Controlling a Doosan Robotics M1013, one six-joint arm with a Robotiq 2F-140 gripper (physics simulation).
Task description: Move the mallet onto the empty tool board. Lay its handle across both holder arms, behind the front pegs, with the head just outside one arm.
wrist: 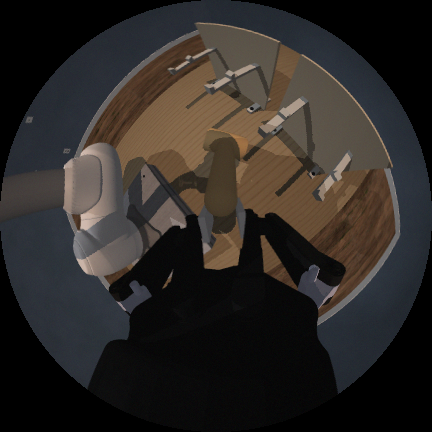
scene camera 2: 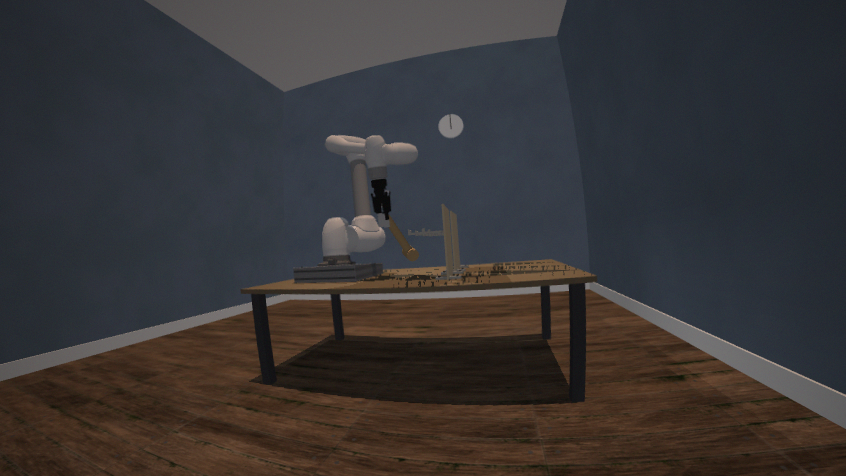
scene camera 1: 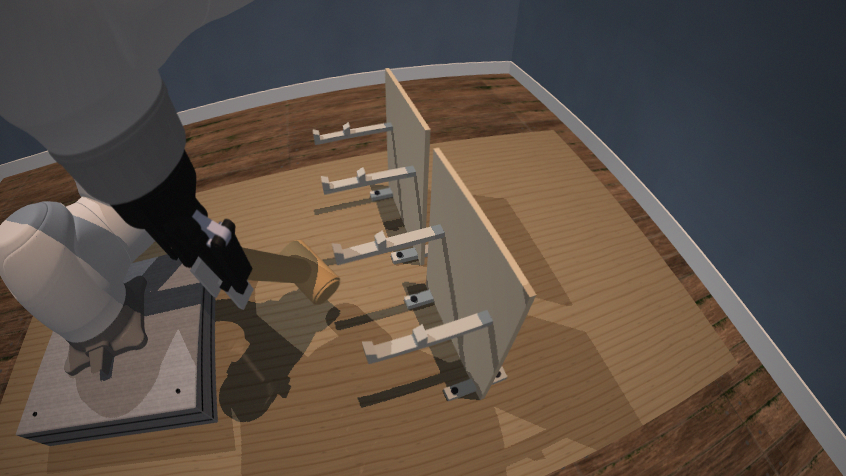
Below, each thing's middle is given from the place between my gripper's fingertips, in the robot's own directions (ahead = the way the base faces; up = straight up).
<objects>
The wooden mallet (scene camera 1: 297, 263) lies 80 mm ahead of my hand, 70 mm to the left of it and 60 mm below it.
</objects>
